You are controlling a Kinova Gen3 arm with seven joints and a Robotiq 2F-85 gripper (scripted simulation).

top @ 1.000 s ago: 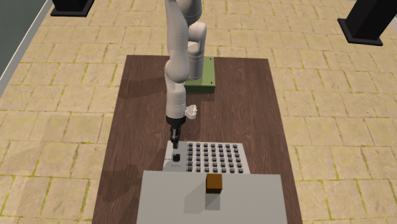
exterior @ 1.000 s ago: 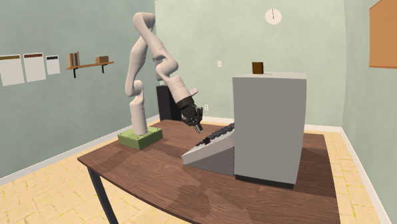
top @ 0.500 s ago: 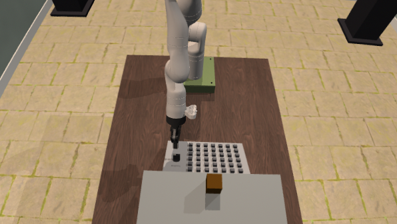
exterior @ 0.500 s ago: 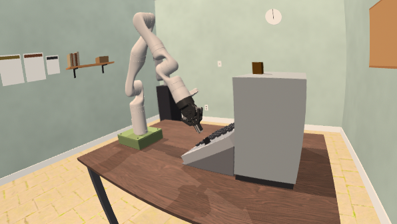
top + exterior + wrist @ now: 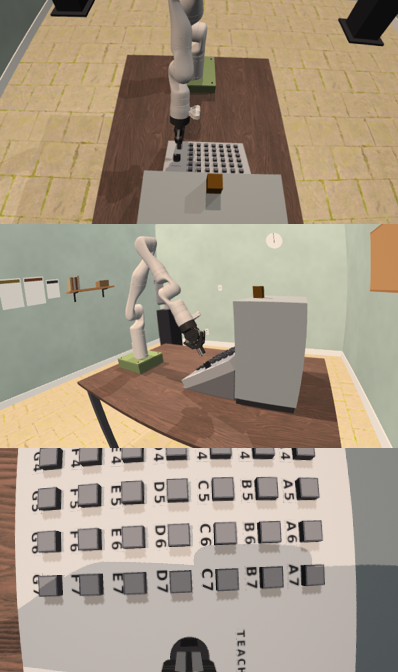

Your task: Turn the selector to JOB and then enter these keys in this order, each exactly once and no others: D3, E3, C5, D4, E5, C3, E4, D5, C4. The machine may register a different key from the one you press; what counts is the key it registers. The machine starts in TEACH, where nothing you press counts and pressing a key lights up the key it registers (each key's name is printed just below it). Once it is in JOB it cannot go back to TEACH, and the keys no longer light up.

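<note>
The C5 key is 120 mm to the left of my hand, 60 mm ahead of it and 50 mm below it. Round my hand: black selector knob: 50 mm below, 30 mm ahead, 10 mm to the right; then key D7: 60 mm below, 50 mm to the left, 30 mm ahead; then D5 key: 120 mm to the left, 60 mm below, 30 mm ahead.
</note>
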